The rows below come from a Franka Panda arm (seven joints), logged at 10 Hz.
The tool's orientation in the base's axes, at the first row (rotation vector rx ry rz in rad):
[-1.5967, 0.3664, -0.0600]
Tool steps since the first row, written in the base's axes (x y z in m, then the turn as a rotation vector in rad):
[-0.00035, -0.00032, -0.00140, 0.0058, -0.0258, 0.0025]
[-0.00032, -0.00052, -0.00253, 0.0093, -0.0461, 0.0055]
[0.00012, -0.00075, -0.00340, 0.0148, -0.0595, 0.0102]
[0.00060, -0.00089, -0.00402, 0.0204, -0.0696, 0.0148]
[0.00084, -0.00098, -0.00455, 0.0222, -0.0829, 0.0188]
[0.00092, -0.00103, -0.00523, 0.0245, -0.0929, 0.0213]
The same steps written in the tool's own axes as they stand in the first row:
[0.00001, 0.00145, -0.00031, 0.0120, -0.0032, -0.0235]
[0.00031, 0.00255, -0.00041, 0.0202, -0.0065, -0.0423]
[0.00094, 0.00332, -0.00046, 0.0281, -0.0120, -0.0541]
[0.00155, 0.00384, -0.00043, 0.0353, -0.0175, -0.0627]
[0.00190, 0.00431, -0.00042, 0.0398, -0.0215, -0.0753]
[0.00211, 0.00496, -0.00040, 0.0442, -0.0243, -0.0845]

